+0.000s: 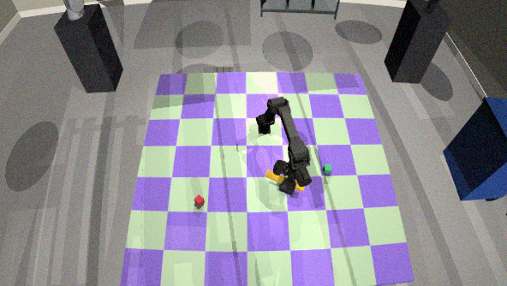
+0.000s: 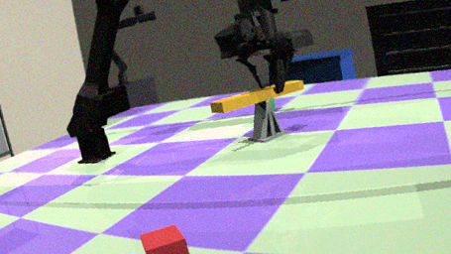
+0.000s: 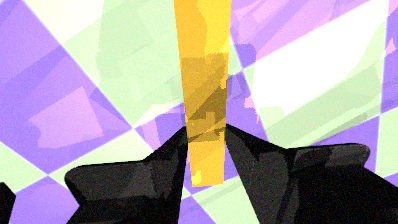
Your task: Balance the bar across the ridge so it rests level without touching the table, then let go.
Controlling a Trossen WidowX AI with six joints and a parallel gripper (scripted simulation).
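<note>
My gripper tip is 10 mm past the yellow bar and 30 mm to the left of it. The rest, counted from my gripper tip: green cube 100 mm behind, 200 mm to the left, 60 mm below; grey triangular ridge 10 mm behind, 30 mm to the right, 10 mm below; red cube 60 mm ahead, 420 mm to the right, 60 mm below.
</note>
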